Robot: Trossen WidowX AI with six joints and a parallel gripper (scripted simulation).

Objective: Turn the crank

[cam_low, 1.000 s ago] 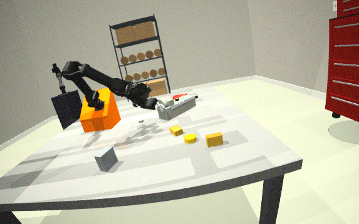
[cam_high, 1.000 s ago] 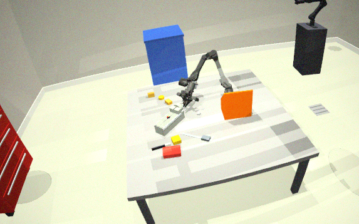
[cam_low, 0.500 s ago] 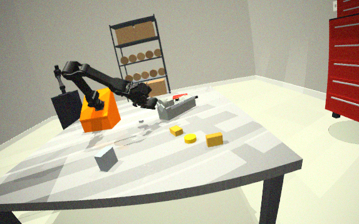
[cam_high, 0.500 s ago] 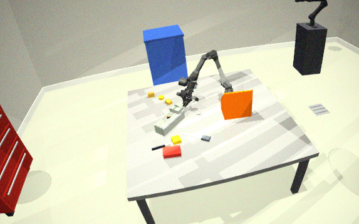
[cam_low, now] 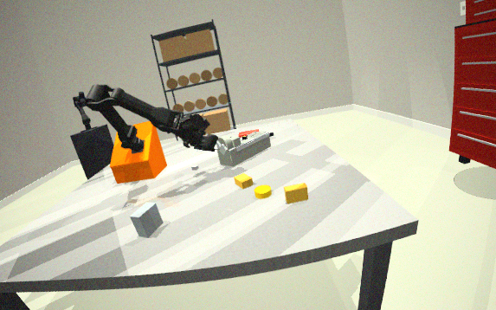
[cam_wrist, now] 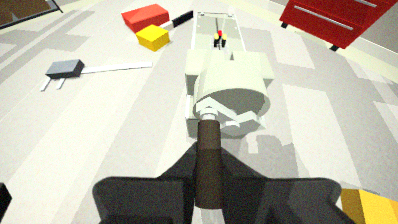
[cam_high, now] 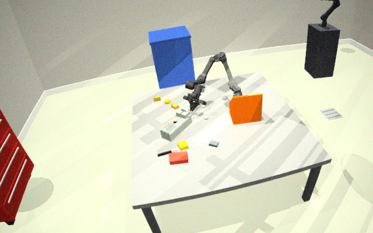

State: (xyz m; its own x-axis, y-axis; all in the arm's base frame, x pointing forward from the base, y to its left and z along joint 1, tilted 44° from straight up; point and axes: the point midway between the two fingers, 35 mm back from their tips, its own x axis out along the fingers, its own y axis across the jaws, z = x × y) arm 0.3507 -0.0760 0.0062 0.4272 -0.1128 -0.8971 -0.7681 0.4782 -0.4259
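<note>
Right now the dark brown crank handle is 30 mm above my gripper tip, 10 mm to the right of it and 10 mm behind it. Round my gripper tip: yellow block (310 mm to the left, 90 mm ahead, 60 mm below); grey cube (410 mm to the right, 130 mm behind, 40 mm below); red pointer (130 mm ahead, 120 mm to the left).
</note>
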